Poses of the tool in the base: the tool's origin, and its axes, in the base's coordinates. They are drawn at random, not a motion.
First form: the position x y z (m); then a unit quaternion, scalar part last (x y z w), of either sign.
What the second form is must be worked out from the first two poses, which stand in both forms.
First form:
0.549 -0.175 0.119 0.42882 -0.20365 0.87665 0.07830
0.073 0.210 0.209 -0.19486 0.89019 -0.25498 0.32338
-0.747 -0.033 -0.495 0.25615 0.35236 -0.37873 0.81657
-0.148 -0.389 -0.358 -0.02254 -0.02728 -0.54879 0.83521
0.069 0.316 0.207 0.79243 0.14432 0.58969 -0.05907
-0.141 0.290 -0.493 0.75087 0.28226 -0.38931 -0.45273
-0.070 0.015 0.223 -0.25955 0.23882 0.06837 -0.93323
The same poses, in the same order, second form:
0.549 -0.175 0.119 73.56 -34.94 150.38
0.073 0.210 0.209 -29.30 133.83 -38.33
-0.747 -0.033 -0.495 31.29 43.04 -46.26
-0.148 -0.389 -0.358 -2.73 -3.31 -66.59
0.069 0.316 0.207 -137.51 -25.04 -102.33
-0.141 0.290 -0.493 -106.24 -39.94 55.08
-0.070 0.015 0.223 30.42 -27.99 -8.01

